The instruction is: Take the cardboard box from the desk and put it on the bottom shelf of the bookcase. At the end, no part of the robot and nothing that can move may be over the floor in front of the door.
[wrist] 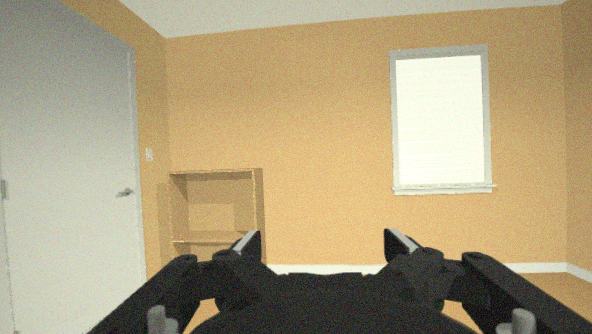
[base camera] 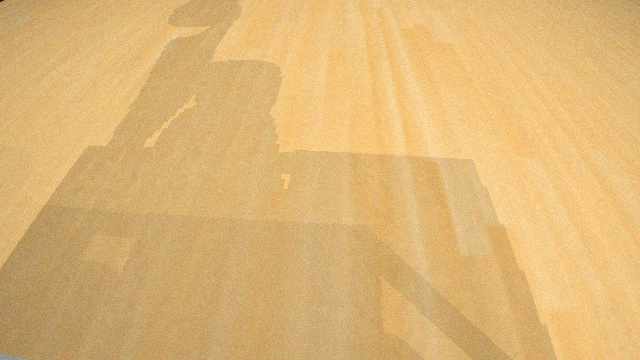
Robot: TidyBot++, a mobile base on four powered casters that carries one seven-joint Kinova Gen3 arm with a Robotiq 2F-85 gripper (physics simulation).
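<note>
My gripper is open and empty in the wrist view, with its fingers wide apart at the lower middle. A wooden bookcase stands at the far wall, left of centre in the wrist view. Its top and one shelf board show; its lower part is hidden behind the gripper's left finger. A grey-white door is at the left of the wrist view, in the wall beside the bookcase. The cardboard box and the desk do not show in either view.
The base camera view shows wood floor with the robot's shadow across it. In the wrist view, a window is in the far wall, with a white baseboard along the wall's foot.
</note>
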